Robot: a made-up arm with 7 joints. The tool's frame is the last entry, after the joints. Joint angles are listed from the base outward.
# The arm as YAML. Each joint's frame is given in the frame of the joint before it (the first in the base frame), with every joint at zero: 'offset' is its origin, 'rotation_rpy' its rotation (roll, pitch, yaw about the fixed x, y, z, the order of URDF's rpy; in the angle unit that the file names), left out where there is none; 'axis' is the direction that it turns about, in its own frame. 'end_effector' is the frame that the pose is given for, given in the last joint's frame.
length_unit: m
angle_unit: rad
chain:
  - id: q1
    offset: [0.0, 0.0, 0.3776]
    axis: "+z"
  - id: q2
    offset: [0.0, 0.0, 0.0]
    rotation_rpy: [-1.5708, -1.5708, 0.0]
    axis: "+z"
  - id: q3
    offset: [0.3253, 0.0, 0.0]
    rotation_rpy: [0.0, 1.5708, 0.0]
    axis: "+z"
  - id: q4
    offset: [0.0, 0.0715, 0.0]
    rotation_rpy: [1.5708, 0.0, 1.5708]
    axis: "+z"
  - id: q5
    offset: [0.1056, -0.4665, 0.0]
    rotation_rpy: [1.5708, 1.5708, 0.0]
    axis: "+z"
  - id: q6
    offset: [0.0, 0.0, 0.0]
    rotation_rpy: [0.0, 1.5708, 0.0]
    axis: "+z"
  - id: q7
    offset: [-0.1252, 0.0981, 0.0]
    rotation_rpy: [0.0, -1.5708, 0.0]
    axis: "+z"
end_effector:
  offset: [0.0, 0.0, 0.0]
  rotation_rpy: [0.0, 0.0, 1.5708]
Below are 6 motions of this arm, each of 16 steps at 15 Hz.
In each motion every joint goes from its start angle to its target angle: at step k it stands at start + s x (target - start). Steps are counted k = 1, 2, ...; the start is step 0. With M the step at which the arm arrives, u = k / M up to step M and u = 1 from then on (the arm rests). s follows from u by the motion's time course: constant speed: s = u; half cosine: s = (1 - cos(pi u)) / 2; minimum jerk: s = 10 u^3 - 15 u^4 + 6 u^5.
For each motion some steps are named. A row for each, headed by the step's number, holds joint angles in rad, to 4 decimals.
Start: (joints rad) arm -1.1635 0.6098 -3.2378 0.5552 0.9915 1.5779 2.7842
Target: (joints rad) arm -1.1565 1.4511 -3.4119 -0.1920 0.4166 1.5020 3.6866
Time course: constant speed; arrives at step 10
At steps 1, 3, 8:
1: -1.1628 0.6939 -3.2552 0.4805 0.9340 1.5703 2.8744
3: -1.1614 0.8622 -3.2900 0.3310 0.8190 1.5551 3.0549
8: -1.1579 1.2828 -3.3771 -0.0426 0.5316 1.5172 3.5061

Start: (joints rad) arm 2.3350 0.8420 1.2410 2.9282 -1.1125 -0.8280 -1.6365
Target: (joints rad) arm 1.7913 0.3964 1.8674 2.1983 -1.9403 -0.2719 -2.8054
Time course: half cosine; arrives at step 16
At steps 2, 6, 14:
2: 2.3143 0.8250 1.2648 2.9004 -1.1440 -0.8068 -1.6810
6: 2.1672 0.7045 1.4343 2.7029 -1.3680 -0.6564 -1.9973
14: 1.8120 0.4134 1.8436 2.2261 -1.9088 -0.2931 -2.7609

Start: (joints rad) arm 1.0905 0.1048 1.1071 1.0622 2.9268 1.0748 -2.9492
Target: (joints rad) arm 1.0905 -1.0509 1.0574 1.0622 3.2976 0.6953 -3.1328
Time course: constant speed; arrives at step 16
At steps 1, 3, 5, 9, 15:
1: 1.0905 0.0326 1.1040 1.0622 2.9500 1.0511 -2.9607
3: 1.0905 -0.1119 1.0978 1.0622 2.9963 1.0036 -2.9836
5: 1.0905 -0.2564 1.0916 1.0622 3.0427 0.9562 -3.0066
9: 1.0905 -0.5453 1.0791 1.0622 3.1354 0.8613 -3.0525
15: 1.0905 -0.9787 1.0605 1.0622 3.2744 0.7190 -3.1213

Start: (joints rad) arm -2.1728 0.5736 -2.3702 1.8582 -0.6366 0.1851 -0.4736
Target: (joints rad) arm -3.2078 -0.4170 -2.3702 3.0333 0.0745 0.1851 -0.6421
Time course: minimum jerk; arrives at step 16
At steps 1, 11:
1: -2.1751 0.5714 -2.3702 1.8608 -0.6350 0.1851 -0.4740
11: -3.0215 -0.2387 -2.3702 2.8218 -0.0535 0.1851 -0.6118

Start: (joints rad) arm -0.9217 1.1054 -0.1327 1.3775 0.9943 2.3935 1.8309
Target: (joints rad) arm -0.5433 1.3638 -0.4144 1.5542 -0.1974 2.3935 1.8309
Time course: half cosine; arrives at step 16
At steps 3, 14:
3: -0.8898 1.1272 -0.1564 1.3924 0.8939 2.3935 1.8309
14: -0.5577 1.3540 -0.4037 1.5475 -0.1520 2.3935 1.8309

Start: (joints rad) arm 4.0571 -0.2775 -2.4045 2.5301 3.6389 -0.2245 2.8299
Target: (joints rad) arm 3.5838 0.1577 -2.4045 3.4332 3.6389 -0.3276 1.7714
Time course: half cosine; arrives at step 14
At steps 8, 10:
8: 3.7678 -0.0115 -2.4045 3.0821 3.6389 -0.2875 2.1829
10: 3.6729 0.0758 -2.4045 3.2632 3.6389 -0.3082 1.9707

